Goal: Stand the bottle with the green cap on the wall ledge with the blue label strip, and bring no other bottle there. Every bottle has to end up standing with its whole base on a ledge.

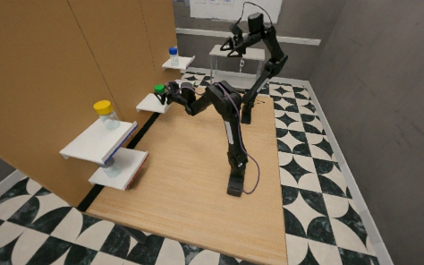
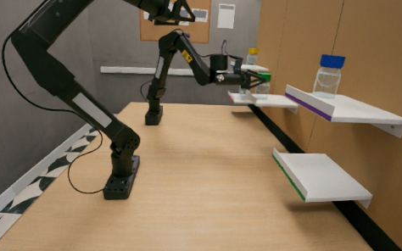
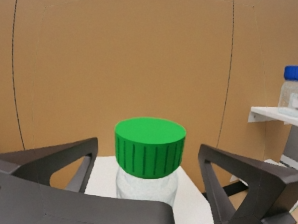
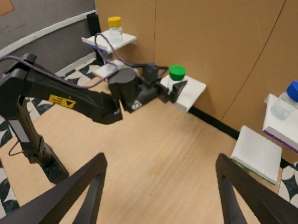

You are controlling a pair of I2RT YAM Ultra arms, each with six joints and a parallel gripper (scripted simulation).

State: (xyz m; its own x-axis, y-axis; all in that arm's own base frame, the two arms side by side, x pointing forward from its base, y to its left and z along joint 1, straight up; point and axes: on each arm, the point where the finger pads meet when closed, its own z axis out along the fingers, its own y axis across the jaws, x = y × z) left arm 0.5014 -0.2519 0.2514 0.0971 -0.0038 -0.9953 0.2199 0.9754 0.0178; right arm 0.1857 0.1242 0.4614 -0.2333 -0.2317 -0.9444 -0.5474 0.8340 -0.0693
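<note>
Right now the yellow-capped bottle is 33 cm to the left of my left hand, 6 cm above it and 4 cm ahead of it. Also, from my left hand: blue-capped bottle 33 cm to the right, 6 cm ahead, 6 cm above; then green-capped bottle 4 cm below.
</note>
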